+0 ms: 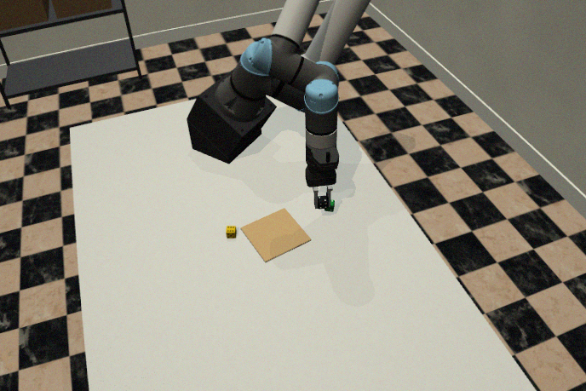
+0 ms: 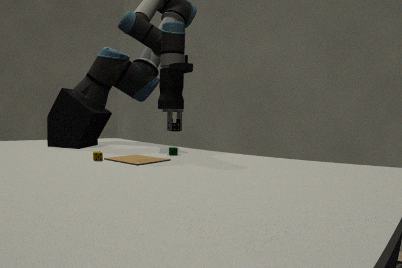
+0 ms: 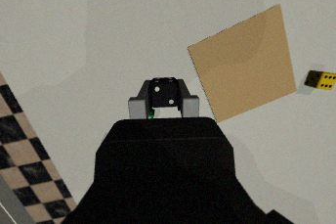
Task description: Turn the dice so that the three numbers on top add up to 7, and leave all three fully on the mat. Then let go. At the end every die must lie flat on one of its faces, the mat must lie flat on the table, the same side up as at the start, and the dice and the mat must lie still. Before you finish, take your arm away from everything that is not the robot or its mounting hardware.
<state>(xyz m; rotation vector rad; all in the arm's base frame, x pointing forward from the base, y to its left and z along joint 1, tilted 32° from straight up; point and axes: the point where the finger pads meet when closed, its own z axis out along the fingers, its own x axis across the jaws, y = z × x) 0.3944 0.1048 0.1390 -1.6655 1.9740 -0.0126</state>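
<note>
The tan mat is 130 mm to the right of my hand, 100 mm below it and 10 mm behind it. Round my hand: yellow die (240 mm to the right, 90 mm below, 30 mm behind); then black die (10 mm below); then green die (90 mm below, 60 mm behind, 40 mm to the left).
</note>
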